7 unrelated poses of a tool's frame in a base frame.
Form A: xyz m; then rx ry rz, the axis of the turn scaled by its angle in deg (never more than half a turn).
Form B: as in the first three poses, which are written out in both.
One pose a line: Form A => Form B
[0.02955, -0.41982, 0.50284, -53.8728, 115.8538, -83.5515] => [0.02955, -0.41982, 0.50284, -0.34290, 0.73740, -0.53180, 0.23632]
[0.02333, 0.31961, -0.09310, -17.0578, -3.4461, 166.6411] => [0.02333, 0.31961, -0.09310, -0.10121, -0.02045, 0.98872, 0.10846]
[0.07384, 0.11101, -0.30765, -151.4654, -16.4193, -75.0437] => [0.07384, 0.11101, -0.30765, -0.88835, -0.09630, -0.44013, 0.08862]
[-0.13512, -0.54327, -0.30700, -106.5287, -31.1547, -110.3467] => [-0.13512, -0.54327, -0.30700, -0.66640, -0.19489, -0.69028, 0.20356]
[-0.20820, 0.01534, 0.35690, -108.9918, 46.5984, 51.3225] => [-0.20820, 0.01534, 0.35690, -0.76213, 0.32584, 0.35887, 0.42918]
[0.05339, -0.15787, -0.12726, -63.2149, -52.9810, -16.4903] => [0.05339, -0.15787, -0.12726, -0.50343, -0.42193, -0.13133, 0.74248]
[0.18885, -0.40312, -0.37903, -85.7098, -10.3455, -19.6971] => [0.18885, -0.40312, -0.37903, -0.67571, -0.08156, -0.15529, 0.71599]
